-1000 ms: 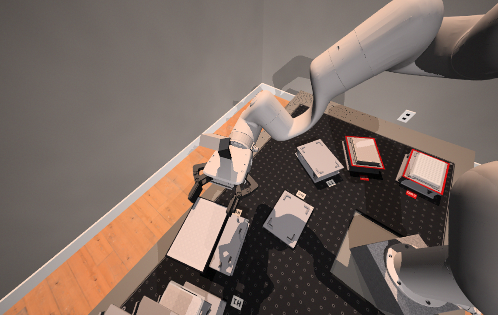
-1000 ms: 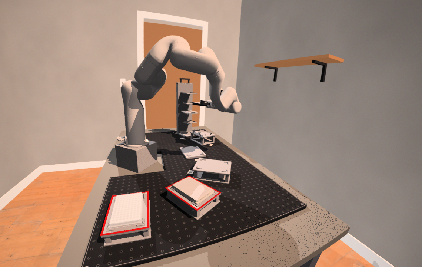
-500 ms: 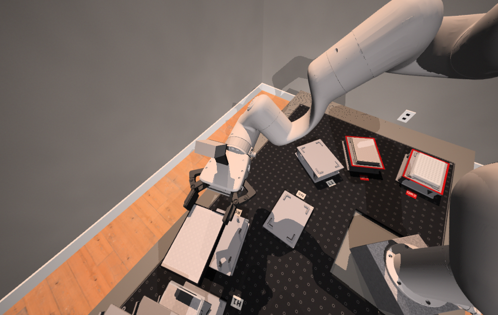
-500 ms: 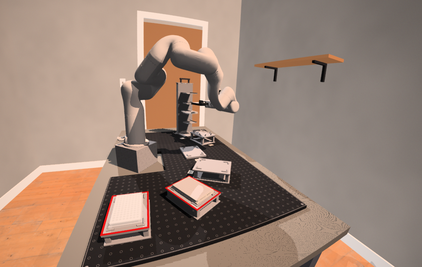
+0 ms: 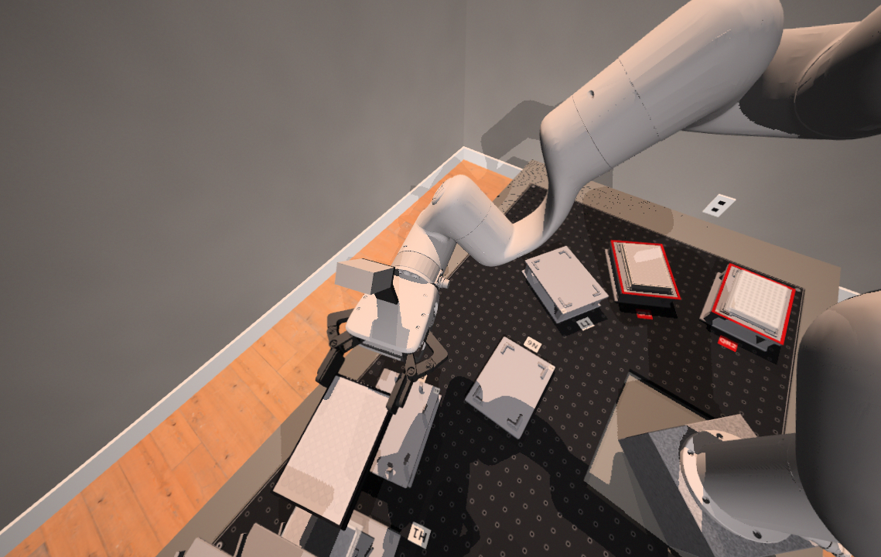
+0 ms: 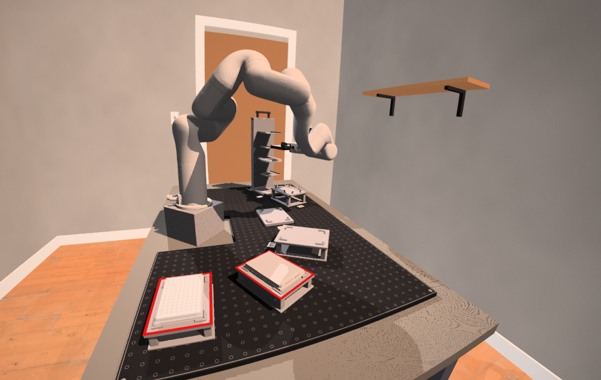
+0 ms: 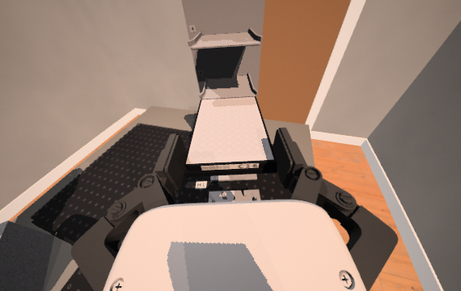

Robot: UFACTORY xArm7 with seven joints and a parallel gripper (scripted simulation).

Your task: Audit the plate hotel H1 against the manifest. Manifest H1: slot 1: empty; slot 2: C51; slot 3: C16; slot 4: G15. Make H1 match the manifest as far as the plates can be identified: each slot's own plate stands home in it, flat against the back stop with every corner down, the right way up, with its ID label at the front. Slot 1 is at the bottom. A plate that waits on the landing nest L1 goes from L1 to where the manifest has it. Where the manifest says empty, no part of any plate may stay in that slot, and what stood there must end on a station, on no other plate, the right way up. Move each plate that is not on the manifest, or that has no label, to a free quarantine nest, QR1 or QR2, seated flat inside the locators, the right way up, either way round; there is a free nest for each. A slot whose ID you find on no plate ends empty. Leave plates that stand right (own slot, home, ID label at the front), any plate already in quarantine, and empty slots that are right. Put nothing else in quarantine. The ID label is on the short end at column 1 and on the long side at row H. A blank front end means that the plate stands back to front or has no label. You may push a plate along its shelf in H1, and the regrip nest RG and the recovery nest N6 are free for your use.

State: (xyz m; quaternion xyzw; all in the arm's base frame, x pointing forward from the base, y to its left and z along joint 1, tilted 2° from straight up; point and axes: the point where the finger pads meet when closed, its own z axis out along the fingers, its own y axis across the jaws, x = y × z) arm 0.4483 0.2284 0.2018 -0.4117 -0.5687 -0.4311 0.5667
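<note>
My gripper is now 20 mm past the dark plate, 50 mm to the right of it and 20 mm above it. The rest, counted from my hand: regrip nest RG: 240 mm below; then clear plate labelled C51: 50 mm behind, 180 mm to the left, 100 mm below; then slot tag 4: 130 mm behind, 220 mm to the left, 60 mm above.
</note>
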